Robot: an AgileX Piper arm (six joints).
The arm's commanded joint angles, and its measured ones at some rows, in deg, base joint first. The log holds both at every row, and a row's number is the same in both.
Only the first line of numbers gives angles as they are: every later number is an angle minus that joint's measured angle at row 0.
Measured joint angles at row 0:
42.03 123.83 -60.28 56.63 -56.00 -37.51
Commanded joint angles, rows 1 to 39:
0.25 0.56 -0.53 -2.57 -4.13 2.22
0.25 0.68 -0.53 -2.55 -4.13 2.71
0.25 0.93 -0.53 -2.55 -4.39 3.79
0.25 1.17 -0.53 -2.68 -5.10 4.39
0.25 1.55 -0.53 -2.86 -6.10 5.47
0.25 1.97 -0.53 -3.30 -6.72 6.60
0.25 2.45 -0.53 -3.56 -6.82 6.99
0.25 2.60 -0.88 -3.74 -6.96 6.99
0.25 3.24 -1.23 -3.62 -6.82 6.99
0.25 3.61 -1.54 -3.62 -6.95 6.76
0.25 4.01 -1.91 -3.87 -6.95 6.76
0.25 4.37 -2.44 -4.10 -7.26 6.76
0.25 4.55 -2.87 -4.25 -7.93 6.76
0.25 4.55 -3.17 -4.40 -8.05 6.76
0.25 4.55 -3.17 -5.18 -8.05 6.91
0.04 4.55 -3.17 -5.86 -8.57 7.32
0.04 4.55 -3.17 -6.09 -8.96 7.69
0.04 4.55 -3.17 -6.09 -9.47 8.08
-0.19 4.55 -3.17 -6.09 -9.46 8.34
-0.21 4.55 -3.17 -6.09 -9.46 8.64
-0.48 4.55 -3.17 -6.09 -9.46 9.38
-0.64 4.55 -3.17 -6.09 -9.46 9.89
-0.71 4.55 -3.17 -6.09 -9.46 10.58
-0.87 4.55 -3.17 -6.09 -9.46 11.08
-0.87 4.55 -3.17 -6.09 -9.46 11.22
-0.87 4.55 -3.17 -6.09 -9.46 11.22
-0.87 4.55 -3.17 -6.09 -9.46 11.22
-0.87 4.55 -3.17 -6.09 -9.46 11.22
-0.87 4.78 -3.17 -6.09 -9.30 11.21
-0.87 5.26 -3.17 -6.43 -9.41 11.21
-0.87 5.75 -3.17 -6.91 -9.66 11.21
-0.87 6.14 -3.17 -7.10 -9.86 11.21
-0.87 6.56 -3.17 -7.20 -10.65 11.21
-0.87 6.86 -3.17 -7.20 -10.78 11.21
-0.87 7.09 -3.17 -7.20 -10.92 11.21
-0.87 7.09 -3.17 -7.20 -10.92 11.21
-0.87 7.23 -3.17 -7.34 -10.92 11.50
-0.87 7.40 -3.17 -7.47 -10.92 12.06
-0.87 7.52 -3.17 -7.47 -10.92 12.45
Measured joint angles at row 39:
-0.37 7.77 -2.80 -5.77 -8.01 11.28
